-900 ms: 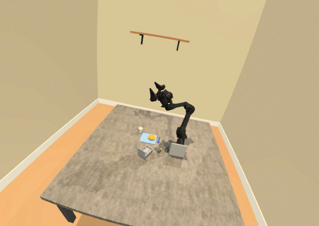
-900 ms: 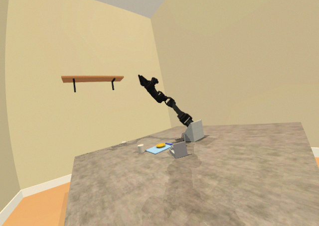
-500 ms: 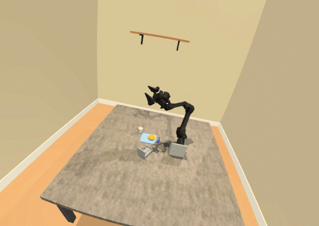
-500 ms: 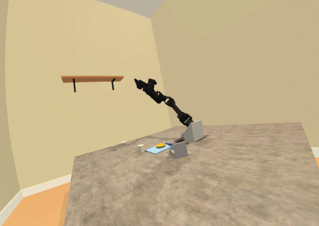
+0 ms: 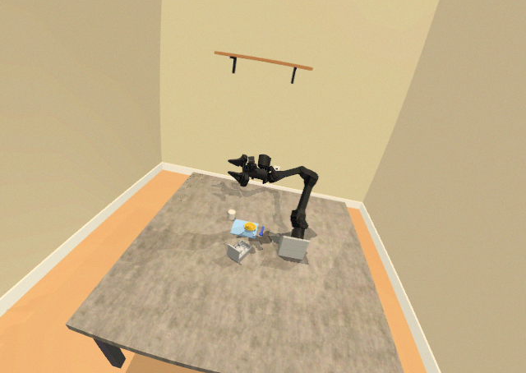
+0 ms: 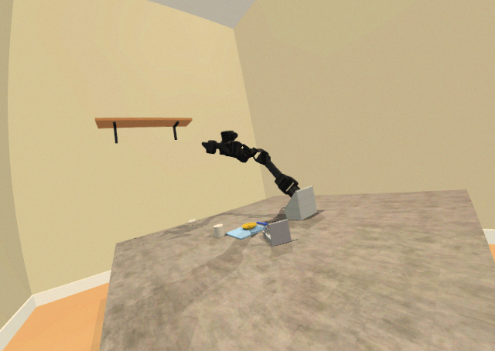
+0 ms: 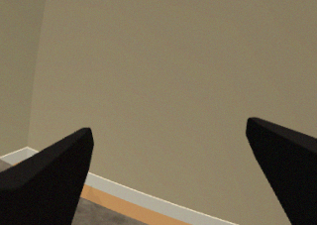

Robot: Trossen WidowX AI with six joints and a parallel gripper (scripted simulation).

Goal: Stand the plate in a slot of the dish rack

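My gripper tip is now 15 cm past the yellow plate, 7 cm to the left of it and 40 cm above it. Round my gripper tip: white cup: 1 cm behind, 12 cm to the right, 39 cm below; then light blue mat: 12 cm behind, 6 cm to the right, 41 cm below; then grey dish rack: 16 cm behind, 13 cm to the left, 39 cm below.
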